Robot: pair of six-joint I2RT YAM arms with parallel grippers.
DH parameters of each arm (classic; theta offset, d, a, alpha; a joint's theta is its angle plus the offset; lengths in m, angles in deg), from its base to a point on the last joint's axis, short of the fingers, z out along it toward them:
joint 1: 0 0.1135 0.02 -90
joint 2: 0 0 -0.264 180
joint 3: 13.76 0 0.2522 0
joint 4: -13.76 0 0.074 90
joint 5: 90 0 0 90
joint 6: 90 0.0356 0 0
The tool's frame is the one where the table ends.
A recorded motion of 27 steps. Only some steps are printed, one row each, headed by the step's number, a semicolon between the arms.
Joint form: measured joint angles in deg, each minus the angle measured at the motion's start. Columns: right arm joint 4, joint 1, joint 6, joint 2, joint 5, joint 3; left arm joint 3, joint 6, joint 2, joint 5, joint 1, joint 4.
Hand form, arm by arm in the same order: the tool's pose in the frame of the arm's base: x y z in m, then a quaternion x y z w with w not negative. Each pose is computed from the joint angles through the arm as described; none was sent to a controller.
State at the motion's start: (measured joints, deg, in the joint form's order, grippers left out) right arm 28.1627 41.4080 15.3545 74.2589 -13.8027 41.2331; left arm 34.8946 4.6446 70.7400 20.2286 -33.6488 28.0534
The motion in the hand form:
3: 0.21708 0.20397 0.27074 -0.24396 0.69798 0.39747 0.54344; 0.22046 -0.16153 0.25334 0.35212 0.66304 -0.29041 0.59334
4: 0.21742 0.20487 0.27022 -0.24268 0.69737 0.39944 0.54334; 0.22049 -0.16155 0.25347 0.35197 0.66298 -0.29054 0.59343
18: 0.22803 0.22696 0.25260 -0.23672 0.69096 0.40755 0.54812; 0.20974 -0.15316 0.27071 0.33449 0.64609 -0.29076 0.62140
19: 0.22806 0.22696 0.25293 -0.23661 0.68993 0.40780 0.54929; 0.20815 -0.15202 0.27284 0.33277 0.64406 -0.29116 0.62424
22: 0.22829 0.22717 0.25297 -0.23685 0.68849 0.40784 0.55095; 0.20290 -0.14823 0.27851 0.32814 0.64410 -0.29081 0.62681
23: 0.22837 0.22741 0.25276 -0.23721 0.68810 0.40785 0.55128; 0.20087 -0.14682 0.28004 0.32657 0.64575 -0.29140 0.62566
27: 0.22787 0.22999 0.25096 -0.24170 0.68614 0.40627 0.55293; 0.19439 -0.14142 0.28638 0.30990 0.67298 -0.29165 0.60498
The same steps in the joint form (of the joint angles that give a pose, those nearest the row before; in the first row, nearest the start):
3: 0.44 0.17 0.24 1.09 0.00 0.00; 0.00 -0.04 0.00 0.00 0.00 0.00
4: 0.90 0.26 0.50 1.38 0.02 0.00; 0.02 -0.07 0.00 0.00 0.00 0.00
18: 8.96 2.14 1.55 8.98 1.84 0.96; -0.61 -1.20 -4.94 -1.42 0.04 -0.09
19: 9.14 2.14 1.53 8.98 1.86 0.96; -0.68 -1.33 -5.62 -1.53 0.04 -0.24
22: 9.47 2.14 1.44 9.09 1.88 0.96; -0.68 -1.68 -7.87 -1.97 0.04 -2.12
23: 9.60 2.16 1.40 9.18 1.88 0.96; -0.68 -1.90 -8.70 -2.06 0.04 -3.08
27: 10.23 2.58 0.85 9.75 2.10 0.96; 0.68 -3.96 -11.74 -3.43 0.07 -10.49

